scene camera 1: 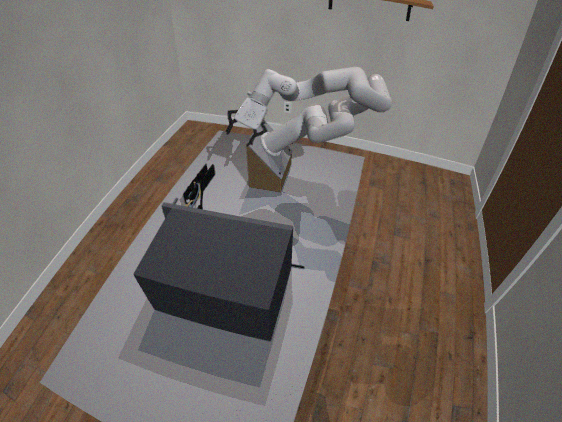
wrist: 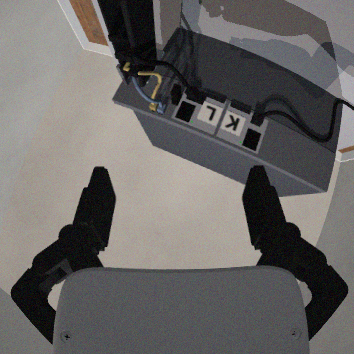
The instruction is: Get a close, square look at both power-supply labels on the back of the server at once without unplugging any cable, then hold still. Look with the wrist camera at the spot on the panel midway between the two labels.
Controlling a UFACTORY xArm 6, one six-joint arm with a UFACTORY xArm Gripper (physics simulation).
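Frame: origin at the arm's base, x back, y left, z down, level; millimetres.
Seen in the pictures: gripper, fingertip midpoint: (scene camera 1: 237, 139) (wrist: 178, 181); arm's base, origin of the base link: (scene camera 1: 270, 144).
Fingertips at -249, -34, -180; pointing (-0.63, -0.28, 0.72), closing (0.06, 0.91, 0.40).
Note:
Pixels of each thing's middle, then the offset from my fingertips to it, as dx, dy, dz. "spot": a spot on its surface instead. Level surfaces: height alone.
- server, body centre: (wrist: 240, 118) (scene camera 1: 222, 263) -388, +99, +237
- left label, surface spot: (wrist: 210, 114) spot: -270, +18, +162
- right label, surface spot: (wrist: 233, 123) spot: -265, +64, +163
- black cable, surface spot: (wrist: 172, 68) spot: -197, -75, +182
- black slotted assembly, body centre: (wrist: 132, 45) (scene camera 1: 198, 183) -125, -128, +155
- yellow cable, surface spot: (wrist: 159, 82) spot: -206, -85, +152
- blue cable, surface spot: (wrist: 142, 94) spot: -172, -91, +108
- grey mat, its level: dz +354
The server (scene camera 1: 215, 255) (wrist: 195, 152) is a dark grey box; its back panel shows obliquely in the upper part of the wrist view. Two white power-supply labels sit side by side there: the left label (wrist: 210, 114) and the right label (wrist: 233, 123). Their dark letters look like L and K, turned roughly upside down. The row slopes down to the right, above and right of the view's centre. A black cable (wrist: 172, 68) meets the left supply, another black cable (wrist: 300, 125) the right one. My gripper (scene camera 1: 239, 138) (wrist: 178, 181) is open and empty, apart from the server.
A black slotted assembly (scene camera 1: 200, 182) (wrist: 132, 32) stands out behind the server's back, at the upper left in the wrist view. A yellow cable (wrist: 159, 82) and a blue cable (wrist: 142, 94) run from it to the panel. The arm's wooden pedestal (scene camera 1: 265, 172) stands on the grey mat (scene camera 1: 310, 372).

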